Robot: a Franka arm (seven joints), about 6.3 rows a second.
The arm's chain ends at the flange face. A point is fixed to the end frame.
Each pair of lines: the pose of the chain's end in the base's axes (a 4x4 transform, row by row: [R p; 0 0 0 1], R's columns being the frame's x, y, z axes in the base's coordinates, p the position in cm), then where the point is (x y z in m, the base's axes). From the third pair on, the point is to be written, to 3 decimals.
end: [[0.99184, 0.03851, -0.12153, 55.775], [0.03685, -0.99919, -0.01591, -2.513], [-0.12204, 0.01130, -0.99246, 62.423], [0, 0, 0, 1]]
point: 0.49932 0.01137 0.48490
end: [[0.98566, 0.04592, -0.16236, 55.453], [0.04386, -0.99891, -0.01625, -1.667], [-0.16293, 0.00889, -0.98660, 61.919], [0, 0, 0, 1]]
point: 0.49014 0.01950 0.48242
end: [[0.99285, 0.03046, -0.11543, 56.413], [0.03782, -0.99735, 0.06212, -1.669], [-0.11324, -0.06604, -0.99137, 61.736], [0, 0, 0, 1]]
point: 0.507 0.031 0.481
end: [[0.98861, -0.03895, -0.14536, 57.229], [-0.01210, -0.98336, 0.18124, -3.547], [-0.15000, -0.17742, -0.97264, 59.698], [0, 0, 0, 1]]
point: 0.514 0.031 0.469
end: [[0.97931, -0.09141, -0.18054, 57.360], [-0.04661, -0.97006, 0.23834, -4.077], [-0.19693, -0.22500, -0.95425, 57.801], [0, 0, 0, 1]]
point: 0.512 0.035 0.457
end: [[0.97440, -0.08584, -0.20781, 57.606], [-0.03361, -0.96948, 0.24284, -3.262], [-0.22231, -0.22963, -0.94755, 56.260], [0, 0, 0, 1]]
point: 0.511 0.043 0.443
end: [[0.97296, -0.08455, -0.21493, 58.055], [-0.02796, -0.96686, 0.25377, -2.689], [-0.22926, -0.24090, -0.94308, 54.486], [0, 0, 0, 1]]
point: 0.514 0.050 0.427
